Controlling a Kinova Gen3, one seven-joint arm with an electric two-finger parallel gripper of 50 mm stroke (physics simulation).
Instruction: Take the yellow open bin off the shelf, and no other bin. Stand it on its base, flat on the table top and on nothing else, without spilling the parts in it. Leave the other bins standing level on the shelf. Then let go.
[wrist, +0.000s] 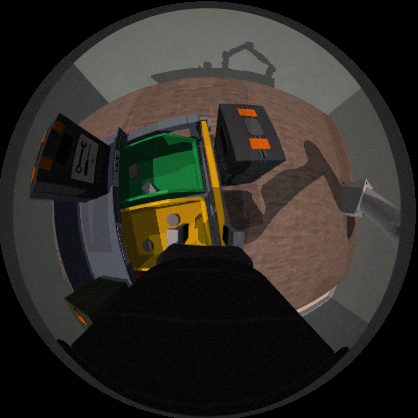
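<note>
The yellow open bin stands on the grey shelf, its near part hidden by the black gripper body. Round grey parts lie in it. My gripper is open, with nothing between its fingers. One finger shows over the inside of the yellow bin, the other beyond the yellow strip along the shelf's edge. How far the fingertips are above the rim cannot be told. The green bin stands beside the yellow one and holds grey parts. A sliver of a red bin shows on the other side.
A black case with orange latches stands on the brown table, right of the green bin. Another dark case is at the left, and a third at lower left. The robot's grey base is at the right.
</note>
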